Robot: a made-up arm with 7 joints. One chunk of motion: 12 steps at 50 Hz.
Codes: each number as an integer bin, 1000 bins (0 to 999) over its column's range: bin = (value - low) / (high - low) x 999, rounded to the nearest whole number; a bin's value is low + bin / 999 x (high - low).
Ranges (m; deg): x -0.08..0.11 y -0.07..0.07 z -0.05..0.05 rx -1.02..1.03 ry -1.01..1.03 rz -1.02..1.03
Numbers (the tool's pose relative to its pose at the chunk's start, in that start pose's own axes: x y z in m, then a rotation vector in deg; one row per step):
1: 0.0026 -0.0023 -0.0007 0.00 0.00 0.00
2: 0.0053 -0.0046 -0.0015 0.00 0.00 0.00
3: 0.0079 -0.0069 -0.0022 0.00 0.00 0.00
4: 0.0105 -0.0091 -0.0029 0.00 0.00 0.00
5: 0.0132 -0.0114 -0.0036 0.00 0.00 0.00
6: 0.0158 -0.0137 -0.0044 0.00 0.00 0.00
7: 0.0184 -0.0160 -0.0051 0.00 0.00 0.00
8: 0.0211 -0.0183 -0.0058 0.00 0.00 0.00
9: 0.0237 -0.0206 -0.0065 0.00 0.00 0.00
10: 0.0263 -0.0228 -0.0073 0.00 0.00 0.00
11: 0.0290 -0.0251 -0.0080 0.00 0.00 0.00
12: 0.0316 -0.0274 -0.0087 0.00 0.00 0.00
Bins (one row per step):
1: 434 483 493 497 495 497
2: 448 467 485 497 495 497
3: 462 450 478 497 495 497
4: 476 435 471 497 495 497
5: 490 418 464 497 495 497
6: 504 402 456 497 495 497
7: 517 385 449 497 495 497
8: 532 369 442 497 495 497
9: 545 353 435 497 495 497
10: 559 337 427 497 495 497
11: 573 320 420 497 495 497
12: 587 304 413 497 495 497

